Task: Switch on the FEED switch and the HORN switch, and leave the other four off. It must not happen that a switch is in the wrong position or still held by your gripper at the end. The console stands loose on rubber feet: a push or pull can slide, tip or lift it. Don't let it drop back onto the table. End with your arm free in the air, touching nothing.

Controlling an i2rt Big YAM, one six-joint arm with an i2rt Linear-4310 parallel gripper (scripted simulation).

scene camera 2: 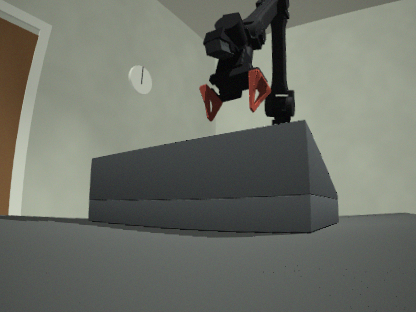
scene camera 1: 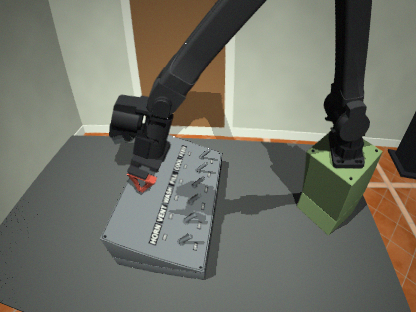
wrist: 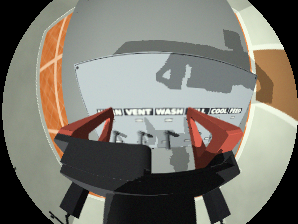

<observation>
The pictures show: the gripper and a grey console.
The gripper is seen too in scene camera 1 and in the wrist view.
</observation>
